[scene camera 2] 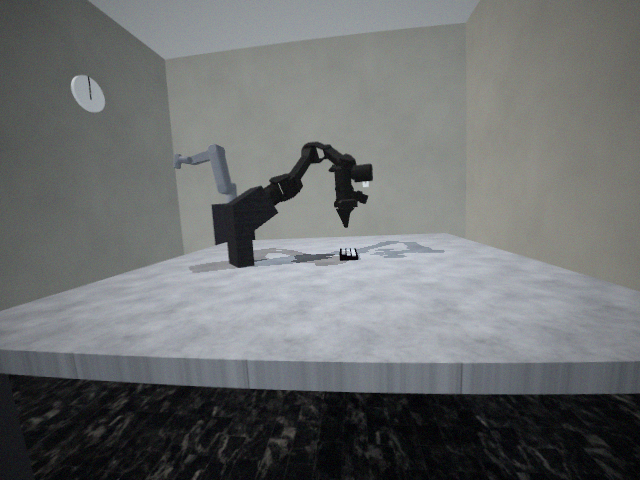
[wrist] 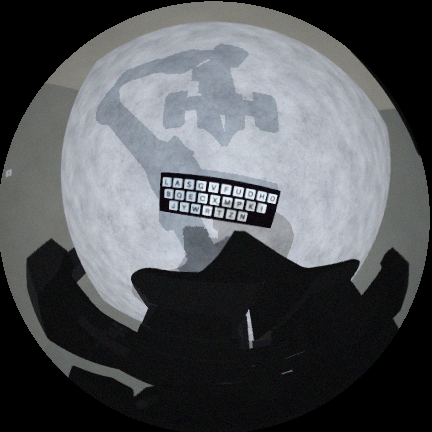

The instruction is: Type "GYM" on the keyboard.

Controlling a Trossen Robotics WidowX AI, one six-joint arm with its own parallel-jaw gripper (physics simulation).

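Frame: origin at the arm's base, x ahead, y left, z up, level; metres.
Seen in the pictures: gripper, fingertip midpoint: (scene camera 2: 346,227) (wrist: 238,235); arm's base, link origin: (scene camera 2: 264,200).
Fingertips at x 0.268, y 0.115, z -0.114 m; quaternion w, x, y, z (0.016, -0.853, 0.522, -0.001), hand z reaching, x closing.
Observation:
Offsets run from my fingertips to a thing's top centre. Level surfaces: height alone.
A small black keyboard {dx -0.003, dy +0.021, dz -0.088 m} (scene camera 2: 348,257) (wrist: 260,218) with white letter keys lies flat on the table. In the wrist view its keys stand in three rows. The G key {dx +0.005, dy +0.052, dz -0.088 m} (wrist: 201,186) is in the top row, the M key {dx +0.002, dy +0.008, dz -0.088 m} (wrist: 227,202) in the middle row and the Y key {dx -0.036, dy +0.060, dz -0.088 m} (wrist: 184,207) in the bottom row, near its left end. My gripper (scene camera 2: 346,225) (wrist: 238,235) is shut and empty, pointing down. It hangs well above the keyboard and touches no key. In the wrist view its tip shows just below the bottom row, near the N key {dx -0.005, dy -0.023, dz -0.088 m} (wrist: 242,216).
The pale table {dz -0.106 m} (scene camera 2: 310,320) carries my arm's black base (scene camera 2: 241,248), left of the keyboard in the scene view. A grey arm (scene camera 2: 220,170) stands behind the base. Shadows of the arm fall across the table around the keyboard. A round clock (scene camera 2: 87,93) hangs on the left wall.

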